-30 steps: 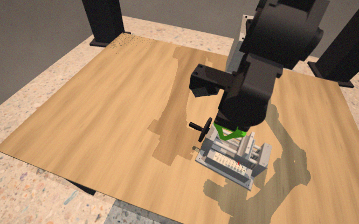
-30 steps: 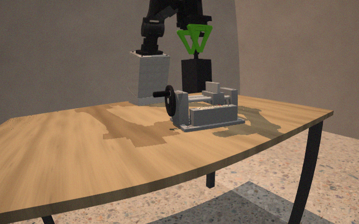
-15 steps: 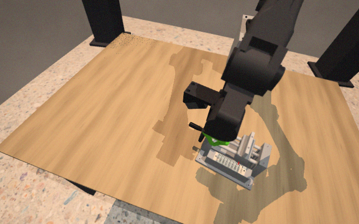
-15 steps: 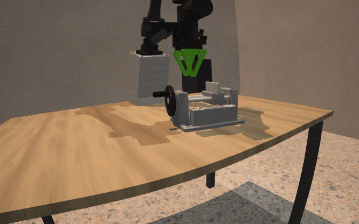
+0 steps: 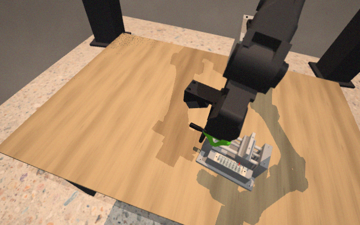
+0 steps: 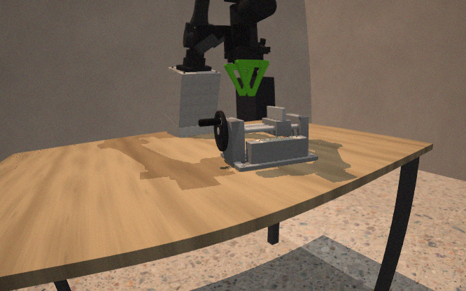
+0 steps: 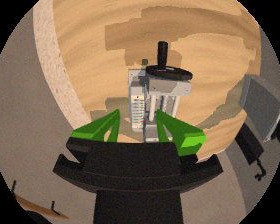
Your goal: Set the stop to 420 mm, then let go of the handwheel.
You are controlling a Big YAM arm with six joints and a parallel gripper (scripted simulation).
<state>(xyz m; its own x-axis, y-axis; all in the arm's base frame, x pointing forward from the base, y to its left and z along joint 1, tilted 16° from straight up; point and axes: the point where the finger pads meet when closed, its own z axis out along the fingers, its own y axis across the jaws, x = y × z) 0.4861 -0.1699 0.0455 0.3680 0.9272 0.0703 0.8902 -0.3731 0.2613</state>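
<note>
My hand is 70 mm above the black handwheel, 60 mm past it and 40 mm to the left of it. Round my hand: sliding stop block: 110 mm to the left, 70 mm below, 10 mm behind.
</note>
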